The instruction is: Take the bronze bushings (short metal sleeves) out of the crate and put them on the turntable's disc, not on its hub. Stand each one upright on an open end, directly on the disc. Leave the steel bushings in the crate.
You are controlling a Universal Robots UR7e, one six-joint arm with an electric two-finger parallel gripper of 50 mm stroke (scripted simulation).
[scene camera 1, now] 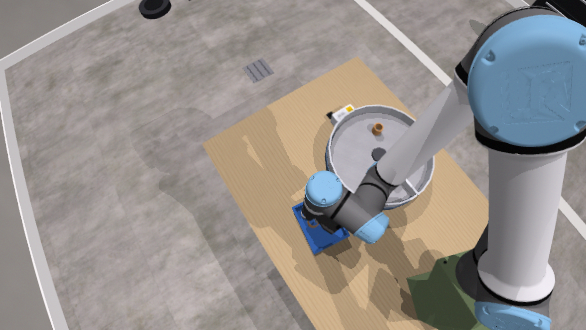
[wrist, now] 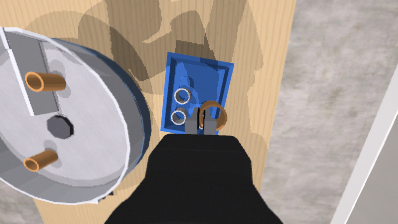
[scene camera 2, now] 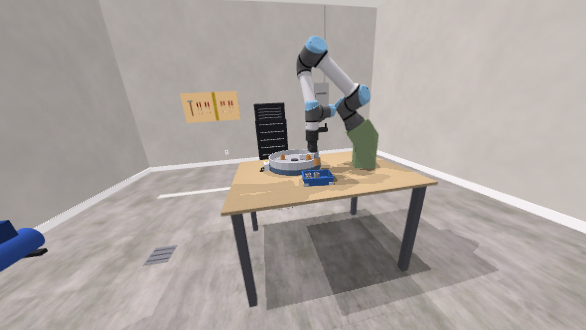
In view: my gripper (wrist: 201,114), a grey turntable disc (scene camera 1: 354,148) and a blue crate (scene camera 1: 319,240).
The grey turntable disc shows as well in the wrist view (wrist: 87,133). The blue crate is seen too in the wrist view (wrist: 207,79).
